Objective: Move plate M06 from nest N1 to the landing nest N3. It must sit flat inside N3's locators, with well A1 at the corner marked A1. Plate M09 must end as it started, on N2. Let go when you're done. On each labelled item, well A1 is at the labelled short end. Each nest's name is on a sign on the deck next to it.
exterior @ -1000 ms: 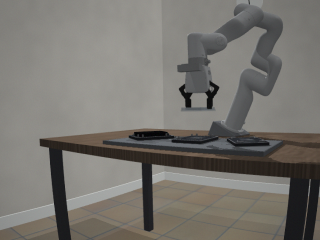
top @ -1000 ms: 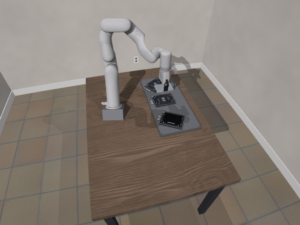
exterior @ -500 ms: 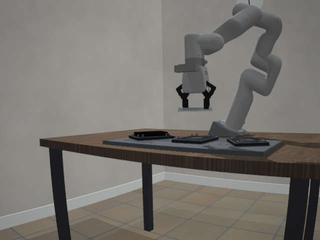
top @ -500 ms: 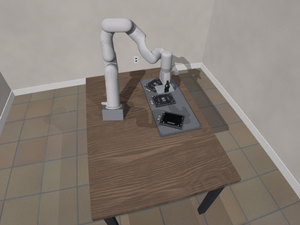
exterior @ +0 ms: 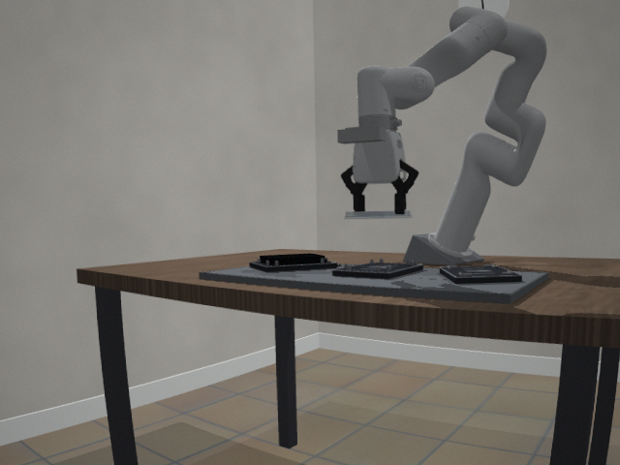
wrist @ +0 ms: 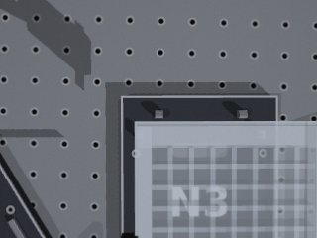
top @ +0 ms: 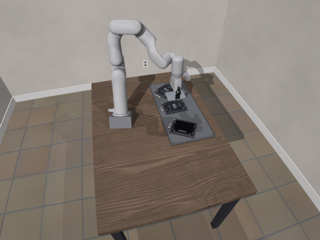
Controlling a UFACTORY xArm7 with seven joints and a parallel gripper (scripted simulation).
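Right now the nest N3 is 12 cm below my hand. From my hand the other things lie so: nest N1: 4 cm behind, 20 cm to the left, 12 cm below; clear well plate: 1 cm below; grey perforated deck: 3 cm ahead, 13 cm below.
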